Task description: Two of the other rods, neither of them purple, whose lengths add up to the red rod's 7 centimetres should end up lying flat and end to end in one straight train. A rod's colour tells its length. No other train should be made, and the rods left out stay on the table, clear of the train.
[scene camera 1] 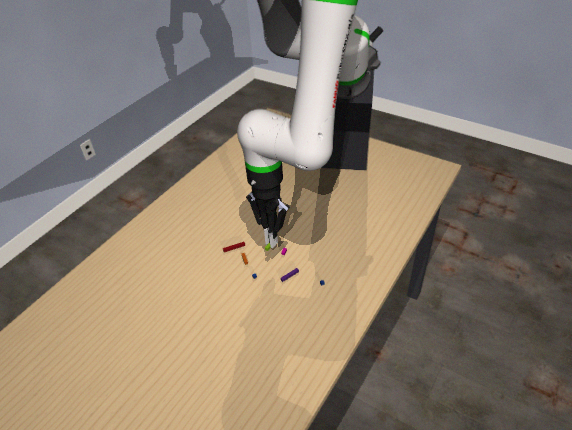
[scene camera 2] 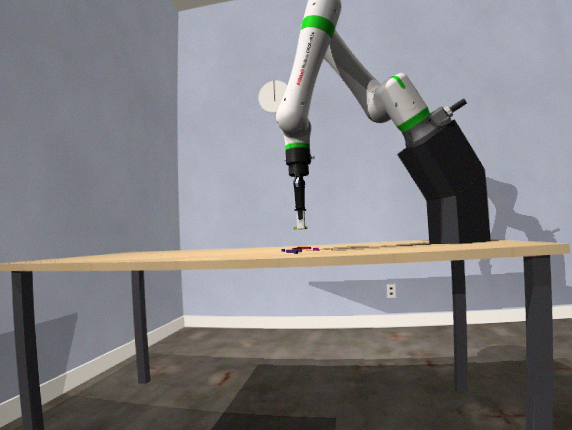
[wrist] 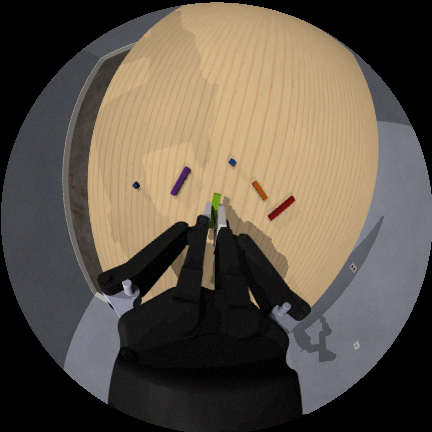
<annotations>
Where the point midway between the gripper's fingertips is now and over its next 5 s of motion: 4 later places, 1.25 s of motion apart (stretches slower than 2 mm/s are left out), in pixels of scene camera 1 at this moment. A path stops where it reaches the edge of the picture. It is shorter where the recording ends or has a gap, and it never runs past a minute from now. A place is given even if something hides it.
The gripper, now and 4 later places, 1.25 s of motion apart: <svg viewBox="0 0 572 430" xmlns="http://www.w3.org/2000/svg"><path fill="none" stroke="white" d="M271 243L271 262L291 238L288 240L287 233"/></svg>
</annotations>
